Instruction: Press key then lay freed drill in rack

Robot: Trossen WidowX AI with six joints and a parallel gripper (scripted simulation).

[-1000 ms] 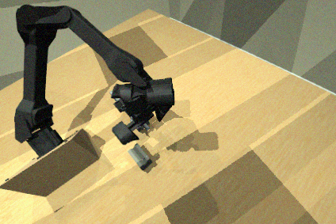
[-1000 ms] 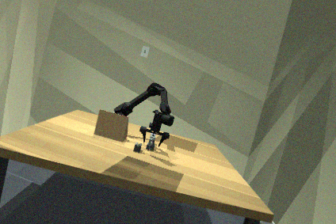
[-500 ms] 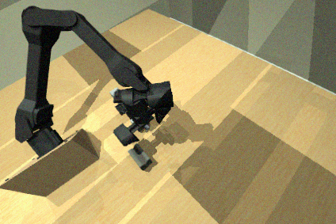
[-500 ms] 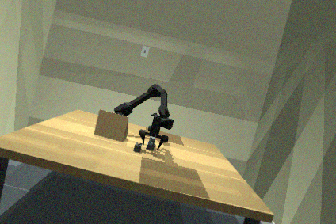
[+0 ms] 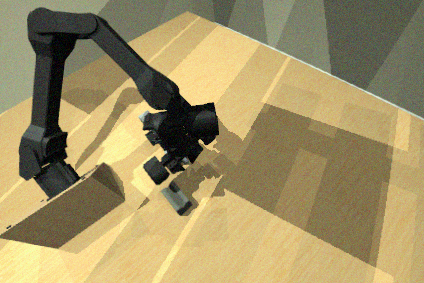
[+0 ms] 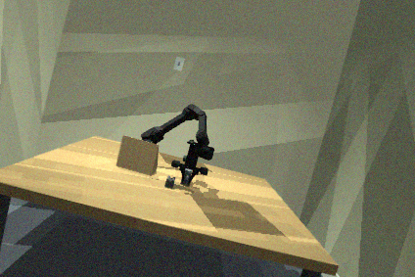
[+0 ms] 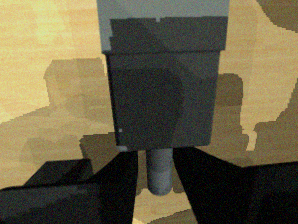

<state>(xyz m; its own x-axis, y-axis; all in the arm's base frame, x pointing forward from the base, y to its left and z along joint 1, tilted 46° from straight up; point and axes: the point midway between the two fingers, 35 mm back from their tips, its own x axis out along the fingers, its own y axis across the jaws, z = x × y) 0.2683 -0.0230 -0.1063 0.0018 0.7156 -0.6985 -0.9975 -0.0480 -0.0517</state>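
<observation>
Now: the drill 5 cm to the left of my gripper tip and 3 cm above it. From my gripper tip the other things lie so: grey holder block (11 cm to the left, 3 cm above, 1 cm behind); then key (14 cm to the left, 4 cm above, 1 cm behind); then rack (7 cm behind, 6 cm to the right).
</observation>
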